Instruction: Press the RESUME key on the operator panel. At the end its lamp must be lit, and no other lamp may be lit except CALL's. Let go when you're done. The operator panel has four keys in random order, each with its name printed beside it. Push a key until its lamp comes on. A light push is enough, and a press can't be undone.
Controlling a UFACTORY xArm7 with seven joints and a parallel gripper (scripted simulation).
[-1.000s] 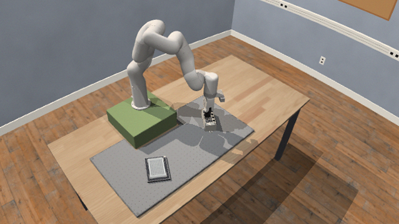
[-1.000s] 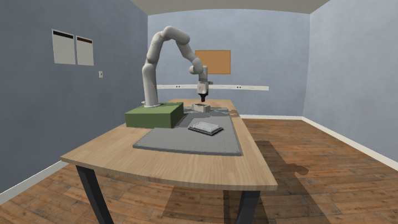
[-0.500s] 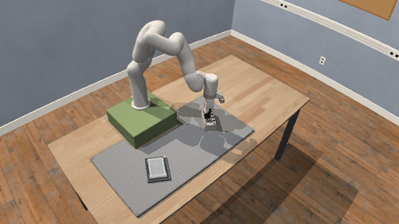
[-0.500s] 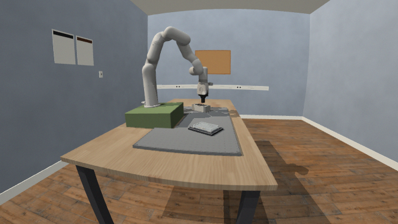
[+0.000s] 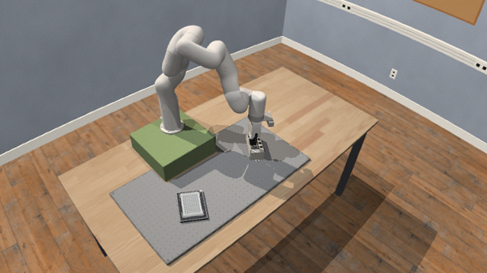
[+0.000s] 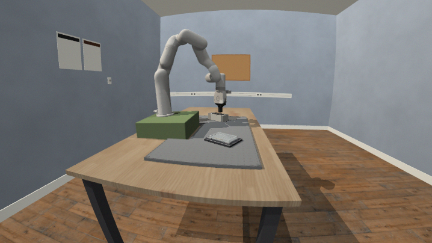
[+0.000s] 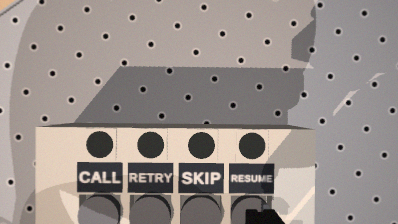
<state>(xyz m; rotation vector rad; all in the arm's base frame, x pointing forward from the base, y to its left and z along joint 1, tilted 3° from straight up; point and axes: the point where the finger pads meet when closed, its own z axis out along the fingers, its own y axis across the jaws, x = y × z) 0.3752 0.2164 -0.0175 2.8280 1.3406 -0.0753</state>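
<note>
Now: the operator panel 30 mm behind my hand, 30 mm to the left of it and 50 mm below it.
</note>
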